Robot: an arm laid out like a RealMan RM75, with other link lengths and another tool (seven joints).
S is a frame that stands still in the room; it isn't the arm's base.
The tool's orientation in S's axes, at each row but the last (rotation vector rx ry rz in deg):
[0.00, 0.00, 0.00]
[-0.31, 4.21, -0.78]
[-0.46, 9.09, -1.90]
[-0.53, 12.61, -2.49]
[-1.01, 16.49, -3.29]
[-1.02, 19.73, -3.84]
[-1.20, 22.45, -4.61]
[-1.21, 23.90, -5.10]
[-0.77, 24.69, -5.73]
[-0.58, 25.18, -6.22]
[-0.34, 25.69, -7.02]
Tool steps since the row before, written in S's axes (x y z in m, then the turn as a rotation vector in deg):
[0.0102, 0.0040, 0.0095, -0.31, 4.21, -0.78]
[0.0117, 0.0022, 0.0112, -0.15, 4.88, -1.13]
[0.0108, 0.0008, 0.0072, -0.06, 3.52, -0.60]
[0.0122, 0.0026, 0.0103, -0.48, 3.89, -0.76]
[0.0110, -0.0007, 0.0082, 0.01, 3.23, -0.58]
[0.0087, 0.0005, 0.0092, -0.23, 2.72, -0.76]
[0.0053, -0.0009, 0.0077, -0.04, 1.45, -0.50]
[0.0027, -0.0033, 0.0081, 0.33, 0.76, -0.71]
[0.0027, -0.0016, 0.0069, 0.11, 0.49, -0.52]
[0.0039, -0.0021, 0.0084, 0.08, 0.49, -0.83]
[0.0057, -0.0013, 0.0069, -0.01, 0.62, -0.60]
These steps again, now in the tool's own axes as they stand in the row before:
[0.0102, 0.0040, 0.0095, -0.31, 4.21, -0.78]
[0.0108, 0.0023, 0.0120, -0.13, 4.88, -1.11]
[0.0095, 0.0011, 0.0088, -0.08, 3.52, -0.58]
[0.0095, 0.0030, 0.0127, -0.47, 3.88, -0.83]
[0.0082, -0.0003, 0.0110, -0.02, 3.24, -0.52]
[0.0050, 0.0008, 0.0116, -0.15, 2.72, -0.78]
[0.0020, -0.0008, 0.0091, 0.03, 1.46, -0.47]
[-0.0005, -0.0034, 0.0085, 0.52, 0.81, -0.51]
[-0.0003, -0.0016, 0.0074, 0.27, 0.52, -0.43]
[0.0002, -0.0020, 0.0093, 0.37, 0.52, -0.72]
[0.0023, -0.0008, 0.0087, 0.18, 0.63, -0.56]

